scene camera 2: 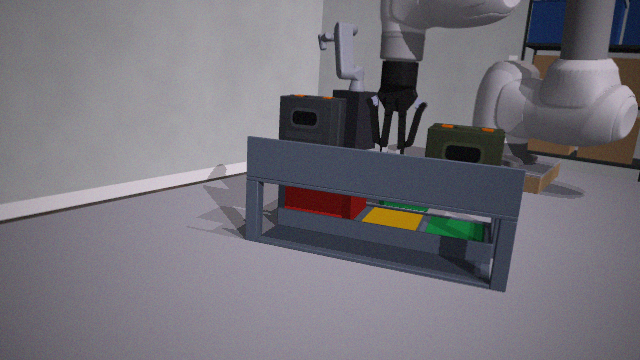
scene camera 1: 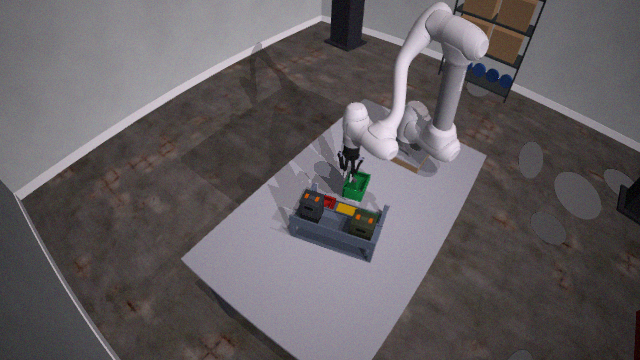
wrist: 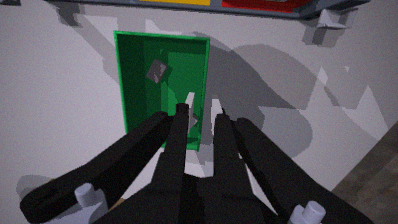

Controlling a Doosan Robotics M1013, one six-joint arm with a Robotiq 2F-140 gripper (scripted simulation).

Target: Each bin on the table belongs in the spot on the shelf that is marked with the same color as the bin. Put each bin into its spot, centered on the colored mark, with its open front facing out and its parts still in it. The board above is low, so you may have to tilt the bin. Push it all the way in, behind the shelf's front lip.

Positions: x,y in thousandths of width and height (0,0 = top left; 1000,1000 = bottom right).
Scene:
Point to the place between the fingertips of my gripper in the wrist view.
At 509,458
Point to a green bin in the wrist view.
471,257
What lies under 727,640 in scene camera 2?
A colored mark.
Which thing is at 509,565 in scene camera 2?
A red bin.

